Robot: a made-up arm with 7 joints.
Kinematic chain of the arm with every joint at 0, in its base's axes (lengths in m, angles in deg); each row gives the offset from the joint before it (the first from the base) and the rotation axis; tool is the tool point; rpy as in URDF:
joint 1: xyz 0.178 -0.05 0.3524 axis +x
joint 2: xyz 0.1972 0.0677 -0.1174 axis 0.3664 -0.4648 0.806
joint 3: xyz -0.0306 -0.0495 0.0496 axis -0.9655 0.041 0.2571
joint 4: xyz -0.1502 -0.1 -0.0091 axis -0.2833 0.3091 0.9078
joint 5: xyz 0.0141 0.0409 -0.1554 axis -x
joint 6: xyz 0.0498 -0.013 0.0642 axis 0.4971 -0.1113 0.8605
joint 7: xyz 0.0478 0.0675 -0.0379 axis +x
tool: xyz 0.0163 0.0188 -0.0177 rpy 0 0 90
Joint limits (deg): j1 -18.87..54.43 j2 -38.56..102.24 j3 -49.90..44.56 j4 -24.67..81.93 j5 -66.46..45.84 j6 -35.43..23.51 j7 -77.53..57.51
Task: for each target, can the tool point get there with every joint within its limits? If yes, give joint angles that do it. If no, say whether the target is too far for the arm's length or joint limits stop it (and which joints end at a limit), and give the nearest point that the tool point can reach.
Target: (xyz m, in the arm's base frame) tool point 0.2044 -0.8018 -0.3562
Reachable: no: too far | nearest point 0.3178 -0.3663 0.0120 | short by 0.581 m
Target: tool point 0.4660 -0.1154 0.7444
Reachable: no: joint limits stop it (at a limit: joint 1, joint 2, joint 3, joint 4, joint 5, joint 7) | nearest point 0.3054 -0.0732 0.3836 | short by 0.397 m
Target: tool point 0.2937 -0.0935 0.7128
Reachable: no: joint limits stop it (at a limit: joint 1, joint 2, joint 3, joint 4, joint 5, joint 6, joint 7) | nearest point 0.2914 -0.0547 0.3914 | short by 0.324 m
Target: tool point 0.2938 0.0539 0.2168
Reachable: yes | joints 10.32 6.54 -32.17 11.45 -40.19 9.53 18.95
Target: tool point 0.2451 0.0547 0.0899
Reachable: yes | joints -0.54 -9.68 -22.33 40.93 -8.15 -24.99 -22.45
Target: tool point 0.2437 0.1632 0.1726
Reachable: yes | joints 18.15 -25.64 -29.90 42.67 -11.00 -16.91 -61.20
